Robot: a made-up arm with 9 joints. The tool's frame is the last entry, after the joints.
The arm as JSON. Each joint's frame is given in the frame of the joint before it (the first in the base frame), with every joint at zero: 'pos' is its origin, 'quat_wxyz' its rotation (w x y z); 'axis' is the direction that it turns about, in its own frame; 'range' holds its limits. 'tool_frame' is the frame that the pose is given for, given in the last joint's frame.
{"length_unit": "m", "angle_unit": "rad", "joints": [
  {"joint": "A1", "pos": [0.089, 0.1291, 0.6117], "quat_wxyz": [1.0, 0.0, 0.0, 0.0], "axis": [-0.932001, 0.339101, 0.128], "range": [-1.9, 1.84]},
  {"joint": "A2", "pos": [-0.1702, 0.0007, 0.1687], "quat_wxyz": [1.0, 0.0, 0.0, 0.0], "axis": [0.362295, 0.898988, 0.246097], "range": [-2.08, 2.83]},
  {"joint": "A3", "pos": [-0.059, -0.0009, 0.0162], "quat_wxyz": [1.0, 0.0, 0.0, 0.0], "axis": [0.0, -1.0, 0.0], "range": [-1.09, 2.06]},
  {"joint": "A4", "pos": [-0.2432, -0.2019, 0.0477], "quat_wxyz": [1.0, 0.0, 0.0, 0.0], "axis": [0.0, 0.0, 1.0], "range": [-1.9, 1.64]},
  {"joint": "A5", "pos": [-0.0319, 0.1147, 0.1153], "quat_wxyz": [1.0, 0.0, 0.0, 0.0], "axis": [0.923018, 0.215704, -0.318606], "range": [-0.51, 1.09]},
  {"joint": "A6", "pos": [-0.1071, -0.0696, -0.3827], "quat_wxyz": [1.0, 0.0, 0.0, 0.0], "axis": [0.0, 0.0, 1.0], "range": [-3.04, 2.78]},
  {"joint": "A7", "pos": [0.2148, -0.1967, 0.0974], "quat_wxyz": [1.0, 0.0, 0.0, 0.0], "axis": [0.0, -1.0, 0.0], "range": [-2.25, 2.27]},
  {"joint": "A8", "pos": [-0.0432, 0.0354, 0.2], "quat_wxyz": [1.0, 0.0, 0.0, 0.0], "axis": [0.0, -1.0, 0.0], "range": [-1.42, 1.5]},
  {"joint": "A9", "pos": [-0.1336, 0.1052, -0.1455], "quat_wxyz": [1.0, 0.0, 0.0, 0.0], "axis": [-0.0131, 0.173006, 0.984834], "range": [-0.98, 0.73]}
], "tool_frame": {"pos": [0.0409, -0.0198, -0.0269], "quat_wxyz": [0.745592, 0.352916, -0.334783, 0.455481]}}
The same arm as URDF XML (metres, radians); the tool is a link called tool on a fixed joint. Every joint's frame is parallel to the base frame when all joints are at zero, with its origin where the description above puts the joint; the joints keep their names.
<robot name="arm">
  <joint name="tool_fixed" type="fixed">
    <parent link="link9"/>
    <child link="tool"/>
    <origin xyz="0.0409 -0.0198 -0.0269" rpy="0.3977 -0.9627 0.887"/>
  </joint>
  <joint name="A9" type="revolute">
    <parent link="link8"/>
    <child link="link9"/>
    <origin xyz="-0.1336 0.1052 -0.1455" rpy="0 0 0"/>
    <axis xyz="-0.0131 0.173006 0.984834"/>
    <limit lower="-0.98" upper="0.73"/>
  </joint>
  <joint name="A8" type="revolute">
    <parent link="link7"/>
    <child link="link8"/>
    <origin xyz="-0.0432 0.0354 0.2" rpy="0 0 0"/>
    <axis xyz="0 -1 0"/>
    <limit lower="-1.42" upper="1.5"/>
  </joint>
  <joint name="A7" type="revolute">
    <parent link="link6"/>
    <child link="link7"/>
    <origin xyz="0.2148 -0.1967 0.0974" rpy="0 0 0"/>
    <axis xyz="0 -1 0"/>
    <limit lower="-2.25" upper="2.27"/>
  </joint>
  <joint name="A6" type="revolute">
    <parent link="link5"/>
    <child link="link6"/>
    <origin xyz="-0.1071 -0.0696 -0.3827" rpy="0 0 0"/>
    <axis xyz="0 0 1"/>
    <limit lower="-3.04" upper="2.78"/>
  </joint>
  <joint name="A5" type="revolute">
    <parent link="link4"/>
    <child link="link5"/>
    <origin xyz="-0.0319 0.1147 0.1153" rpy="0 0 0"/>
    <axis xyz="0.923018 0.215704 -0.318606"/>
    <limit lower="-0.51" upper="1.09"/>
  </joint>
  <joint name="A4" type="revolute">
    <parent link="link3"/>
    <child link="link4"/>
    <origin xyz="-0.2432 -0.2019 0.0477" rpy="0 0 0"/>
    <axis xyz="0 0 1"/>
    <limit lower="-1.9" upper="1.64"/>
  </joint>
  <joint name="A3" type="revolute">
    <parent link="link2"/>
    <child link="link3"/>
    <origin xyz="-0.059 -0.0009 0.0162" rpy="0 0 0"/>
    <axis xyz="0 -1 0"/>
    <limit lower="-1.09" upper="2.06"/>
  </joint>
  <joint name="A2" type="revolute">
    <parent link="link1"/>
    <child link="link2"/>
    <origin xyz="-0.1702 0.0007 0.1687" rpy="0 0 0"/>
    <axis xyz="0.362295 0.898988 0.246097"/>
    <limit lower="-2.08" upper="2.83"/>
  </joint>
  <joint name="A1" type="revolute">
    <parent link="base_link"/>
    <child link="link1"/>
    <origin xyz="0.089 0.1291 0.6117" rpy="0 0 0"/>
    <axis xyz="-0.932001 0.339101 0.128"/>
    <limit lower="-1.9" upper="1.84"/>
  </joint>
  <link name="base_link"/>
  <link name="link1"/>
  <link name="link2"/>
  <link name="link3"/>
  <link name="link4"/>
  <link name="link5"/>
  <link name="link6"/>
  <link name="link7"/>
  <link name="link8"/>
  <link name="link9"/>
  <link name="tool"/>
</robot>

